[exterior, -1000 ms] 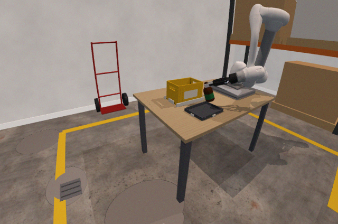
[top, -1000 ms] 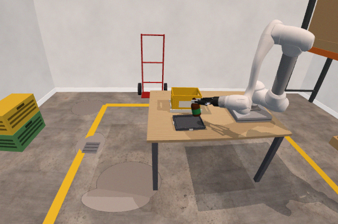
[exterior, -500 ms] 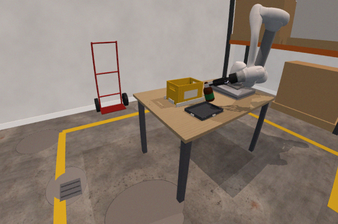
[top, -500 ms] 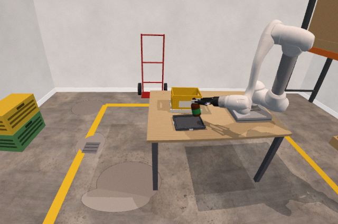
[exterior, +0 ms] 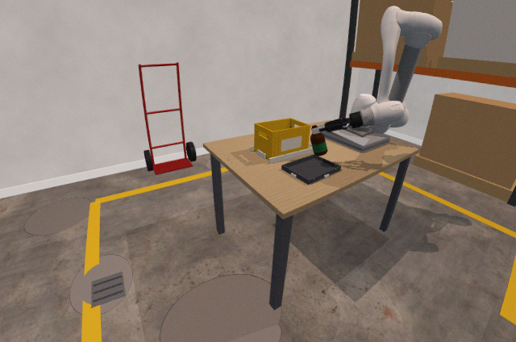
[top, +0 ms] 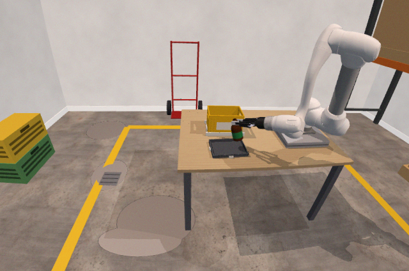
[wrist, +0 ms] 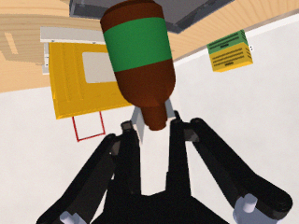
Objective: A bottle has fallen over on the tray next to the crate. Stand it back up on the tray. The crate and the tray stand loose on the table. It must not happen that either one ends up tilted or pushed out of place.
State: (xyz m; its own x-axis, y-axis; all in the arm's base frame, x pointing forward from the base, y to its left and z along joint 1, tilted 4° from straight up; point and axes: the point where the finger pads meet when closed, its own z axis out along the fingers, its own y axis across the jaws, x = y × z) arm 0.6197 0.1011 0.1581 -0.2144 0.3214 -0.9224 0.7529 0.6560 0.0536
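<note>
My hand is 60 mm above the bottle. Also, from my hand: dark tray: 50 mm ahead, 20 mm to the left, 190 mm below; then yellow crate: 20 mm ahead, 250 mm to the right, 120 mm below.
</note>
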